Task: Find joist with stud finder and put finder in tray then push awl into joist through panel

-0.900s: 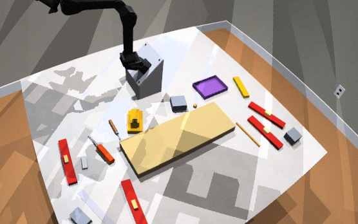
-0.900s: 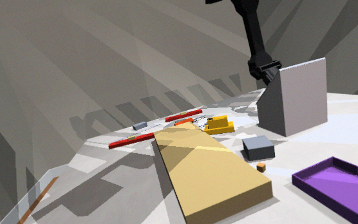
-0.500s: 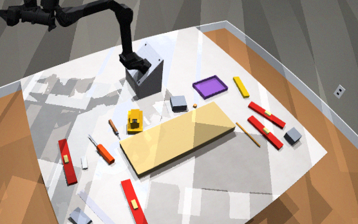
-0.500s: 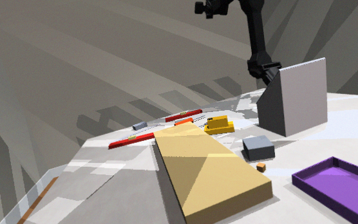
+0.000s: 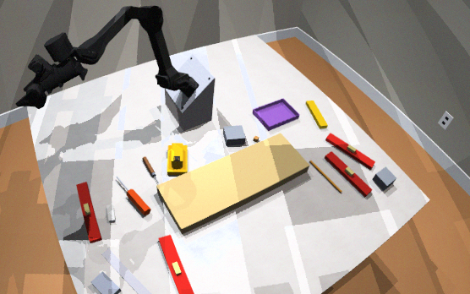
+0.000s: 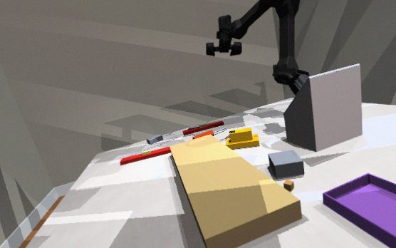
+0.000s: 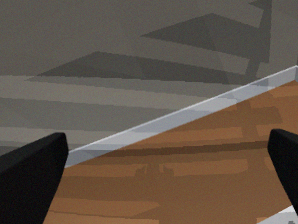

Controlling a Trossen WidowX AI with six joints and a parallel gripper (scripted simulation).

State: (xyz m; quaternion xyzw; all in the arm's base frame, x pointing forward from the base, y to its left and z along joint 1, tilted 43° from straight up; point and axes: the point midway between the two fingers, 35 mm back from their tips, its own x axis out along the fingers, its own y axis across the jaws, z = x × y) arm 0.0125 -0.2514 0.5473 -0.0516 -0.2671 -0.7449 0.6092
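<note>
The yellow stud finder lies 430 mm to the left of my gripper tip, 330 mm below it and 200 mm ahead of it. Also, from my gripper tip: small brown cube (750 mm to the left, 360 mm below, 250 mm ahead); awl (360 mm below, 330 mm to the left, 190 mm ahead); orange-handled screwdriver (360 mm below, 220 mm to the left, 220 mm ahead).
</note>
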